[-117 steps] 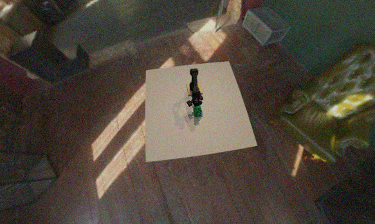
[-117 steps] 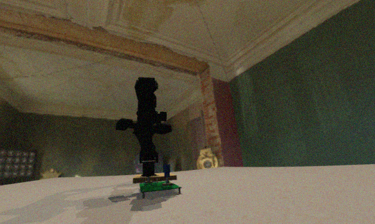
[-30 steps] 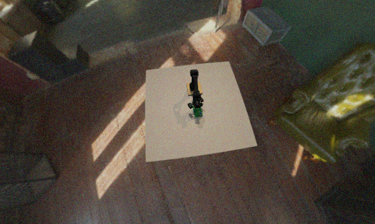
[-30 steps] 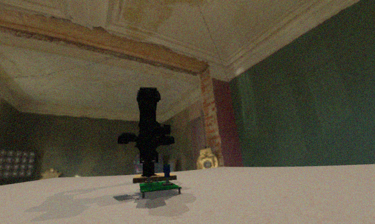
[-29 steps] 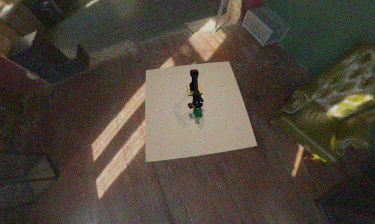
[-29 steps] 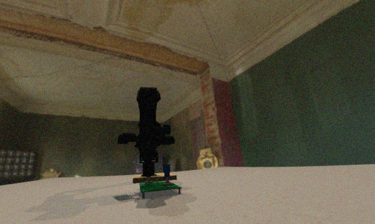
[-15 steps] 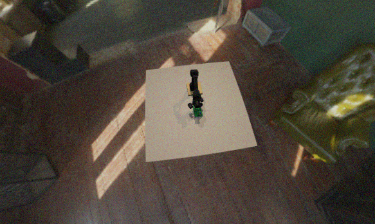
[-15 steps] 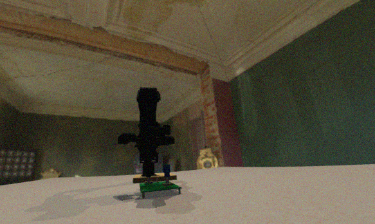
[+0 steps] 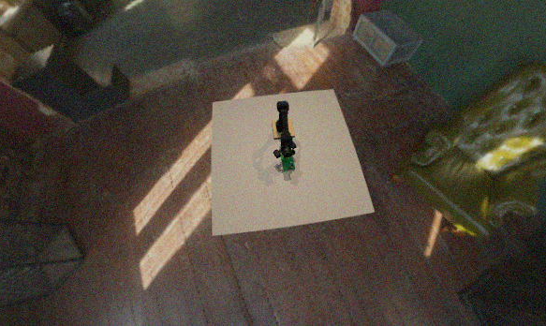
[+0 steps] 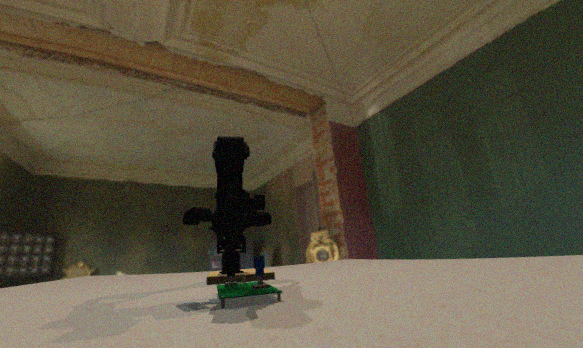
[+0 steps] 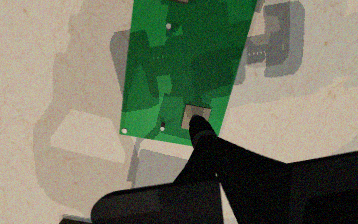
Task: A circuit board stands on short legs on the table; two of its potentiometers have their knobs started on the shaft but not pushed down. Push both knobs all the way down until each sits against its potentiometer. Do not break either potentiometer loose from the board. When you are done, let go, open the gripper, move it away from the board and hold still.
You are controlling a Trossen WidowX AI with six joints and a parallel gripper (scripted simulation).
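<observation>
The black knob lies 2 cm below my gripper tip. From my gripper tip the other things lie so: blue knob 11 cm ahead, 3 cm to the left, 1 cm below; then potentiometer 11 cm ahead, 3 cm to the left, 2 cm below.
</observation>
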